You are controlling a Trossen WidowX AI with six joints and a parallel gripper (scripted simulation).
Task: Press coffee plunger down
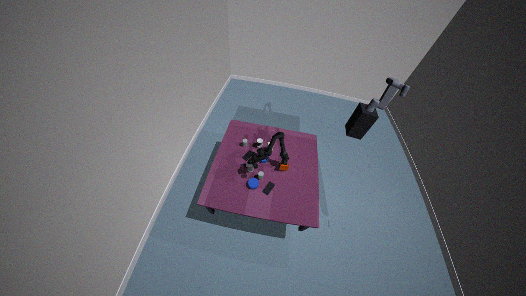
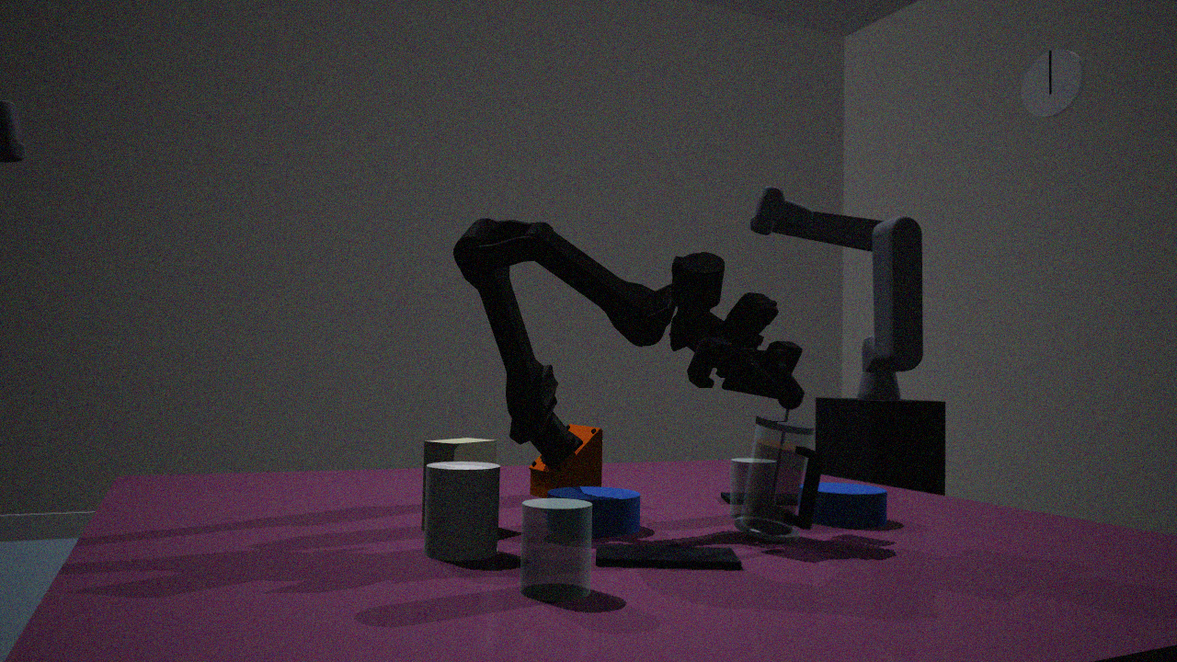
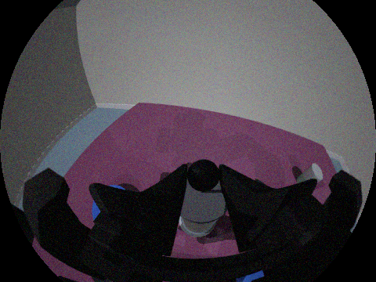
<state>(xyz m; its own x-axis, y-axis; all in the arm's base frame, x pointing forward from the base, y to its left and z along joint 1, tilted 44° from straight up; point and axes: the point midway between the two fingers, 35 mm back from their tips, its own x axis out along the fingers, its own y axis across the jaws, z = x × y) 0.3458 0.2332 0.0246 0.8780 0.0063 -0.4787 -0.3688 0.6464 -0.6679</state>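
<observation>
The glass coffee press is 1 cm to the right of my gripper tip and 9 cm below it. Also, from my gripper tip: white cylinder (3 cm behind, 40 cm to the right, 13 cm below); cream box (18 cm behind, 38 cm to the right, 12 cm below).
</observation>
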